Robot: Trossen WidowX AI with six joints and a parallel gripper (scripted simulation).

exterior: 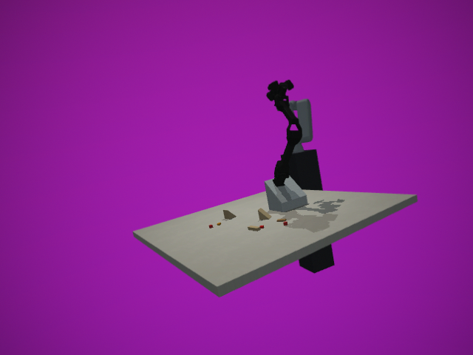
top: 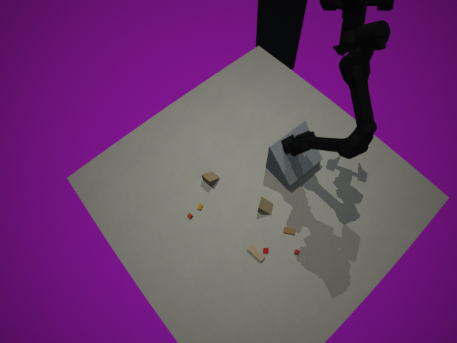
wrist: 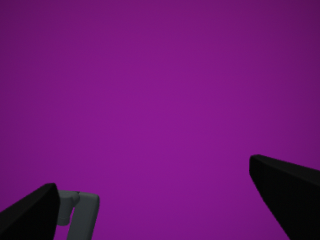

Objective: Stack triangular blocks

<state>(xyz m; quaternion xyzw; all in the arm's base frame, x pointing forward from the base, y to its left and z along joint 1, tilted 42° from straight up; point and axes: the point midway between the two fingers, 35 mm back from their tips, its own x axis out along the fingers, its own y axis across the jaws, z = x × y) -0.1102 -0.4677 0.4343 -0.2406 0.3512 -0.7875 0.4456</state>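
The orange cube is 80 cm below my gripper tip, 64 cm ahead of it and 5 cm to the left of it.
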